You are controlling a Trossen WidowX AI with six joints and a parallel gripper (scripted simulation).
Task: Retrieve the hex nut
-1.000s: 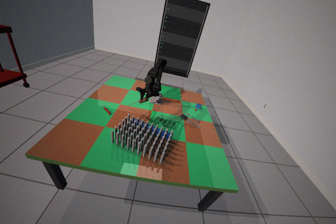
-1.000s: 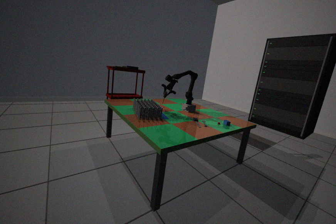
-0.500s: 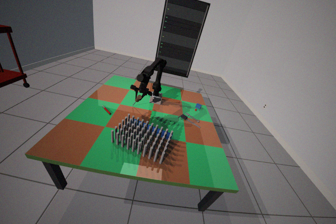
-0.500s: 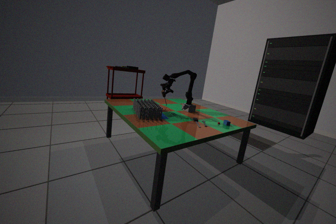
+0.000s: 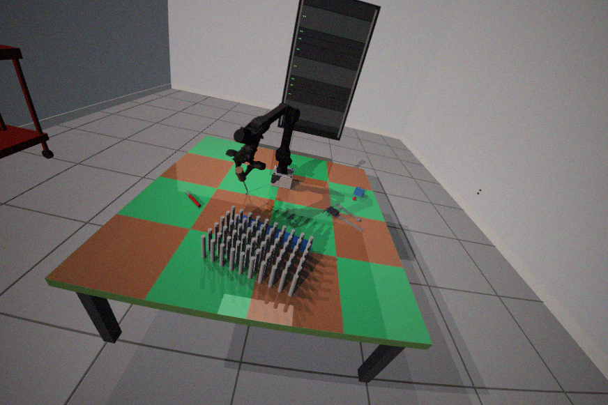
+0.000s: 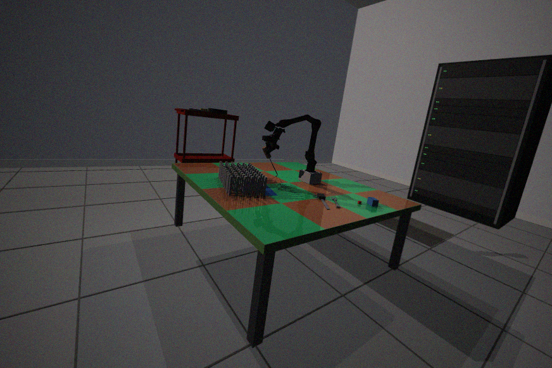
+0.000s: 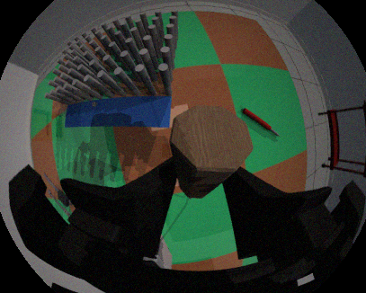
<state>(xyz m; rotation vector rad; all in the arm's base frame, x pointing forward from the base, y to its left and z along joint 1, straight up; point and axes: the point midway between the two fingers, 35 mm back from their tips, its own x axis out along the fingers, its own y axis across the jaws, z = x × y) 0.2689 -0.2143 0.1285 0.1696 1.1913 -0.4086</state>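
My gripper tip is 60 mm past the hook tool, 20 mm to the right of it and 80 mm above it. Round my gripper tip: grey wrench: 40 mm behind, 620 mm to the left, 170 mm below; then red pen-like tool: 30 mm behind, 240 mm to the right, 170 mm below; then blue taped strip: 170 mm ahead, 180 mm to the left, 180 mm below.
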